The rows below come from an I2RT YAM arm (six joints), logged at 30 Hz.
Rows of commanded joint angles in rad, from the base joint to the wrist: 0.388, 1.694, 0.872, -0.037, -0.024, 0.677; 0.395, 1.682, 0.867, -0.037, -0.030, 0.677; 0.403, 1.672, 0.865, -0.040, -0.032, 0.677; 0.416, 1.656, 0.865, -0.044, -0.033, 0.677; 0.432, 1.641, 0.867, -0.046, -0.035, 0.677; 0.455, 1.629, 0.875, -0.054, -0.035, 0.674; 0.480, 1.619, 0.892, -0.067, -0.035, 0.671; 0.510, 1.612, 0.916, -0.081, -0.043, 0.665; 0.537, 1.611, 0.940, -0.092, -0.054, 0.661; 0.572, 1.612, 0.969, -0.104, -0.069, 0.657; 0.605, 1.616, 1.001, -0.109, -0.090, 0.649; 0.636, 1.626, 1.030, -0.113, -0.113, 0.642; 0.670, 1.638, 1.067, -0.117, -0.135, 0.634; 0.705, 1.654, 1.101, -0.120, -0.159, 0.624; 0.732, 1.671, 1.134, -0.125, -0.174, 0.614
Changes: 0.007, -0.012, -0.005, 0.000, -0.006, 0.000; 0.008, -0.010, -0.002, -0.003, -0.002, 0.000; 0.013, -0.016, 0.000, -0.004, -0.001, 0.000; 0.016, -0.015, 0.002, -0.002, -0.002, 0.000; 0.023, -0.012, 0.008, -0.008, 0.000, -0.003; 0.025, -0.010, 0.017, -0.013, 0.000, -0.003; 0.030, -0.007, 0.024, -0.014, -0.008, -0.006; 0.027, -0.001, 0.024, -0.011, -0.011, -0.004; 0.035, 0.001, 0.029, -0.012, -0.015, -0.004; 0.033, 0.004, 0.032, -0.005, -0.021, -0.008; 0.031, 0.010, 0.029, -0.004, -0.023, -0.007; 0.034, 0.012, 0.037, -0.004, -0.022, -0.008; 0.035, 0.016, 0.034, -0.003, -0.024, -0.010; 0.027, 0.017, 0.033, -0.005, -0.015, -0.010
